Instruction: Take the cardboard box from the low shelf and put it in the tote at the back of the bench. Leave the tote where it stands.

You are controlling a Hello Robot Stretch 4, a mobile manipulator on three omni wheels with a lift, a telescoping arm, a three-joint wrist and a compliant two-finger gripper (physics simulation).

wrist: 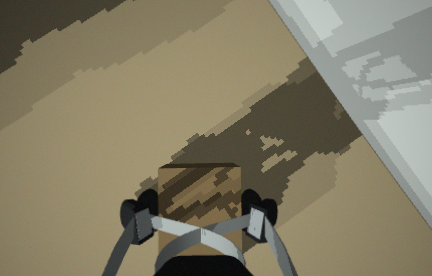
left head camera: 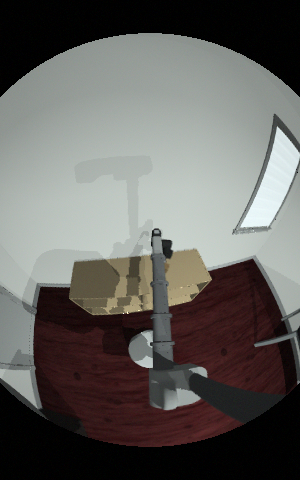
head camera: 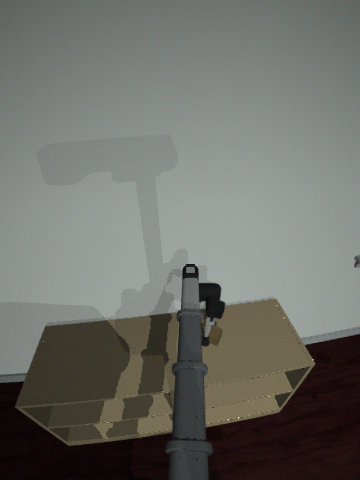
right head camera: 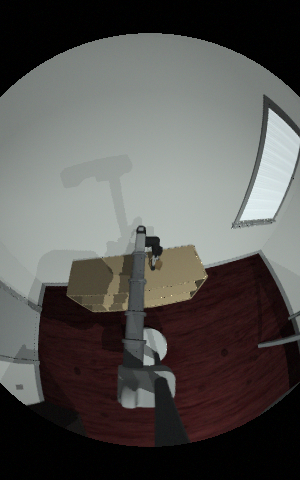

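Where they show: gripper, between the fingertips: (wrist: 199, 206) (head camera: 208, 336) (right head camera: 154, 265); robot's base, origin of its link: (left head camera: 148, 347) (right head camera: 146, 345).
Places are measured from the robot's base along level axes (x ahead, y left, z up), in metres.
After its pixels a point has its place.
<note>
The brown cardboard box (head camera: 216, 336) @(y -0.115, x 0.653, z 0.632 m) (right head camera: 159, 266) @(y -0.124, x 0.643, z 0.624 m) (wrist: 200, 192) @(y -0.068, x 0.693, z 0.632 m) stands at the low shelf unit's (head camera: 260, 335) @(y -0.327, x 0.690, z 0.582 m) (left head camera: 187, 270) @(y -0.316, x 0.653, z 0.582 m) (right head camera: 182, 267) @(y -0.322, x 0.653, z 0.582 m) (wrist: 100, 105) @(y 0.033, x 0.642, z 0.582 m) pale top board, right of the arm. My gripper (wrist: 199, 206) @(y -0.086, x 0.683, z 0.582 m) is shut on it: in the wrist view a dark fingertip presses on each side of the box, and the bands cross in front of it. In the left head camera view the arm hides most of the box. Whether the box touches the board cannot be told. The tote and the bench do not show in these views.
A pale wall (head camera: 250, 150) @(y -0.206, x 0.893, z 1.353 m) (wrist: 400, 130) @(y -0.102, x 0.875, z 0.591 m) stands right behind the shelf unit. My telescoping arm (head camera: 190, 395) @(y -0.003, x 0.283, z 1.002 m) (left head camera: 160, 300) @(y 0.000, x 0.259, z 1.002 m) (right head camera: 135, 300) @(y -0.003, x 0.249, z 1.002 m) reaches over the unit. A window (left head camera: 270, 180) @(y -1.142, x 1.044, z 1.441 m) (right head camera: 260, 170) @(y -1.012, x 1.023, z 1.389 m) is at the right. Dark red floor (left head camera: 225, 325) @(y -0.972, x 0.133, z -0.028 m) (right head camera: 215, 320) @(y -0.818, x 0.222, z -0.028 m) lies in front.
</note>
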